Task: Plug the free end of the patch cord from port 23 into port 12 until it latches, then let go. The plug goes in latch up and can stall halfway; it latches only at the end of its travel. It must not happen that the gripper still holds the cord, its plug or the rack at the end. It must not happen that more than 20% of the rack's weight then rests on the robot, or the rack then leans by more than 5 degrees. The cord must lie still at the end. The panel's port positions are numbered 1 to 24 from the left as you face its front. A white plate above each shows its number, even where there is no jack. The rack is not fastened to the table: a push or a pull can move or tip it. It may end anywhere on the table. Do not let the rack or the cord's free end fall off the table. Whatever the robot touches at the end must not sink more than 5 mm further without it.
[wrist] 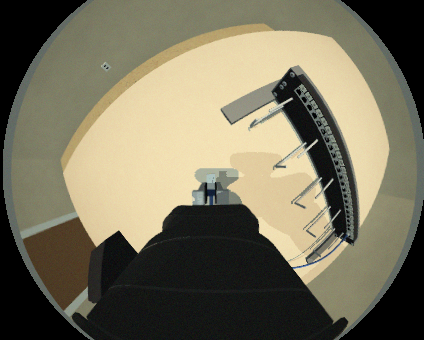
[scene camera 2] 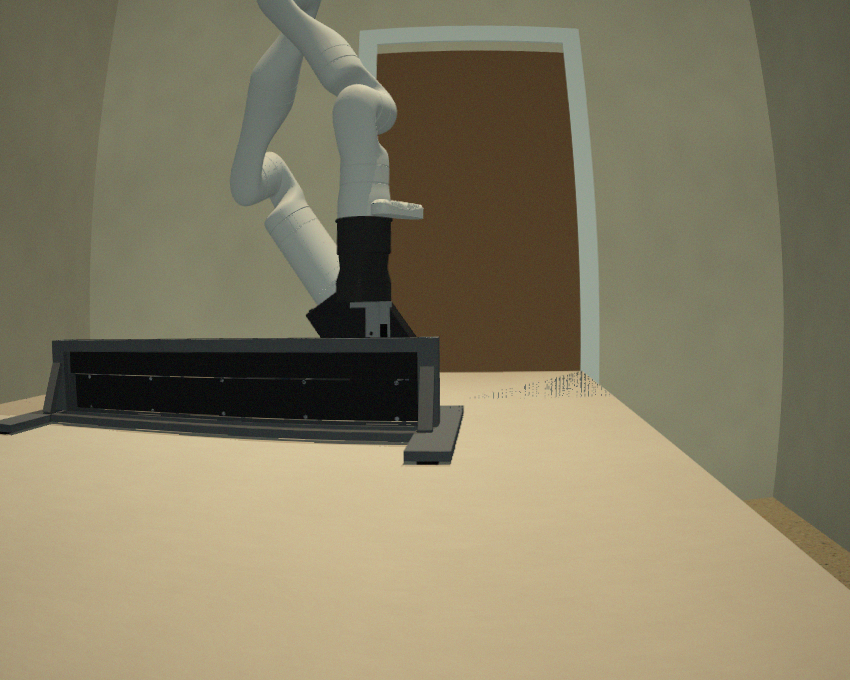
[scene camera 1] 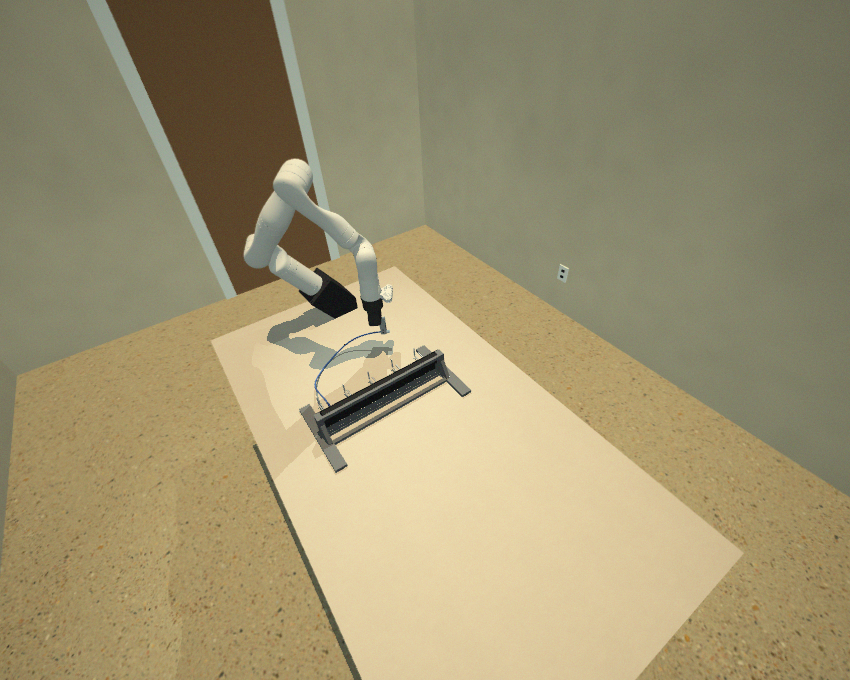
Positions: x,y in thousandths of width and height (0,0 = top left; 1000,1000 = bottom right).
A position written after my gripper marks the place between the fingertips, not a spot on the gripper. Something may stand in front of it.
Note:
In view: my gripper (scene camera 2: 445,515).
My gripper is seen too in the wrist view (wrist: 499,557).

